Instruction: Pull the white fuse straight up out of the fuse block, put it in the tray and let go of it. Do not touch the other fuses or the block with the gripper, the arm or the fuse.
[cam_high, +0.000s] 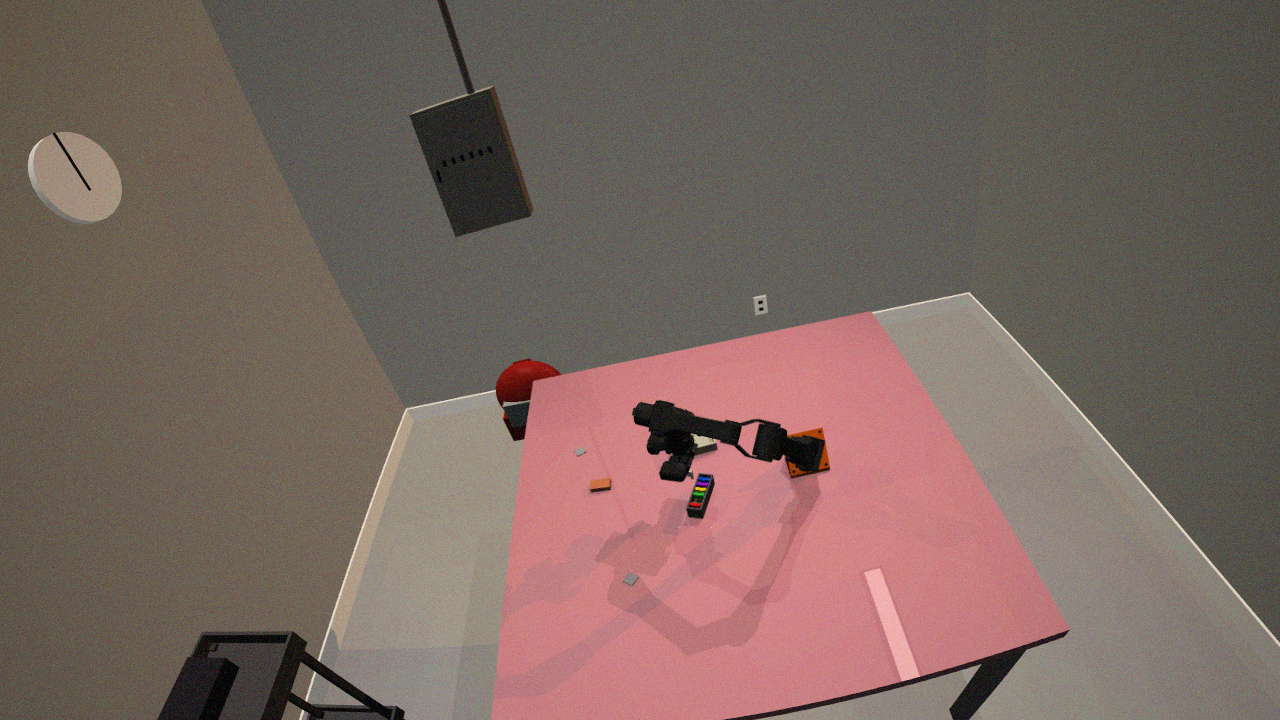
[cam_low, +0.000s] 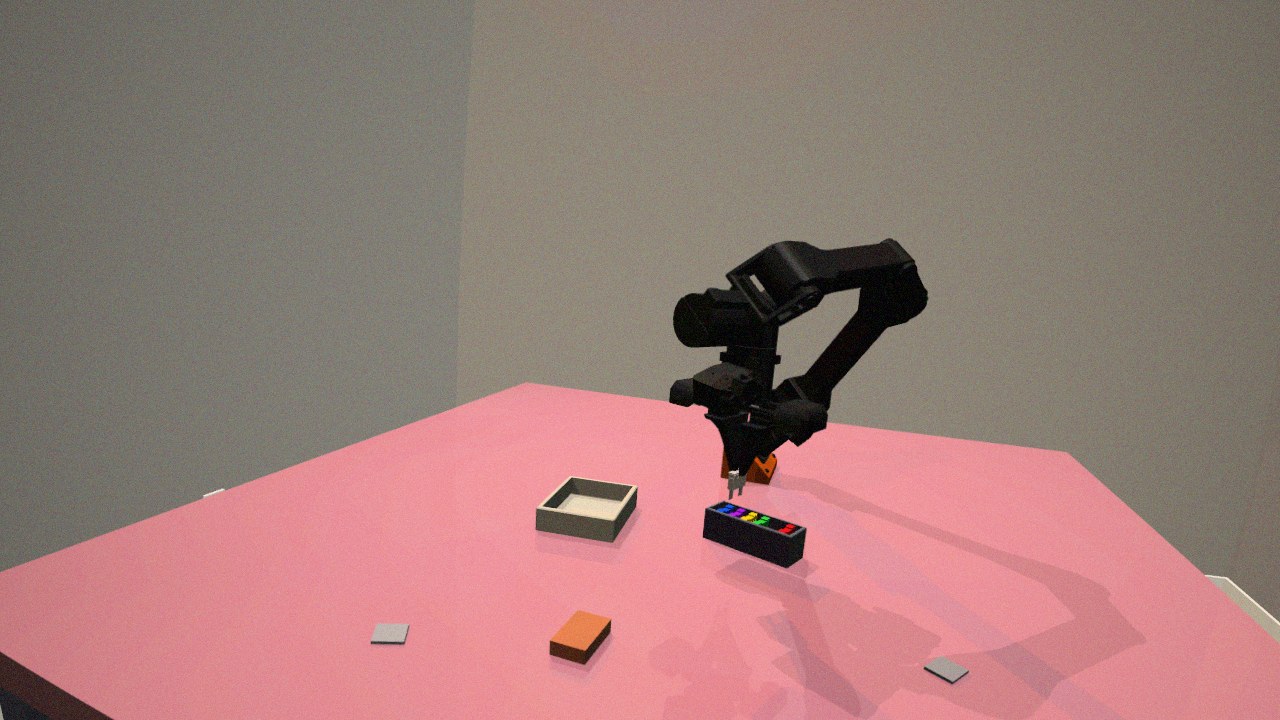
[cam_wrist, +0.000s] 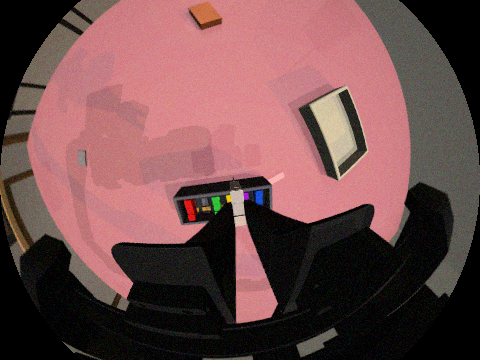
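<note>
Now: gripper tip 2 cm past the tray, 20 cm to the left of it and 10 cm above it. The rest, counted from my gripper tip: white fuse 1 cm below.
</note>
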